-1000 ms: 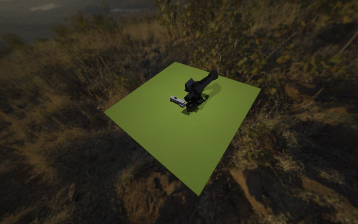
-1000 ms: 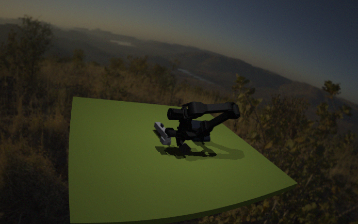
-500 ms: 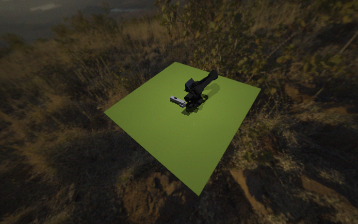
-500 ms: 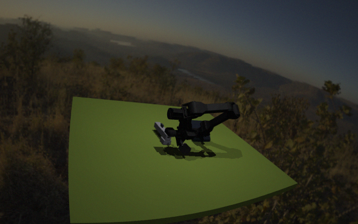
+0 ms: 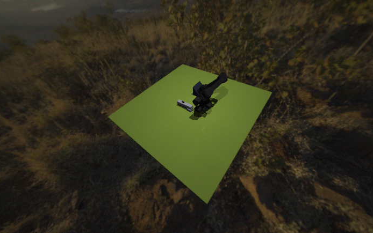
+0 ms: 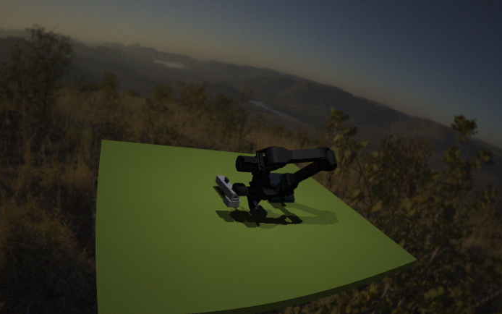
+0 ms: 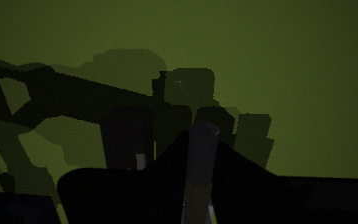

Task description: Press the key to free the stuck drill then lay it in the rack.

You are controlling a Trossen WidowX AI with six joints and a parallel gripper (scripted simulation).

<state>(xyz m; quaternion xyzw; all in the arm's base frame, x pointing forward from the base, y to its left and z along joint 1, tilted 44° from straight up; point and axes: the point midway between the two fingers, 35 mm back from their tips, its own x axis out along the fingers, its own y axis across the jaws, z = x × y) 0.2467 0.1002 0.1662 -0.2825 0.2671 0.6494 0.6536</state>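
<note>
The drill lies 4 cm to the right of my gripper tip and 3 cm above it. Also, from my gripper tip: dark key: 2 cm ahead, 23 cm to the right, 1 cm below; then pale grey block: 2 cm ahead, 20 cm to the right, 2 cm below; then dark grey rack: 6 cm behind, 4 cm to the right, 4 cm below.
</note>
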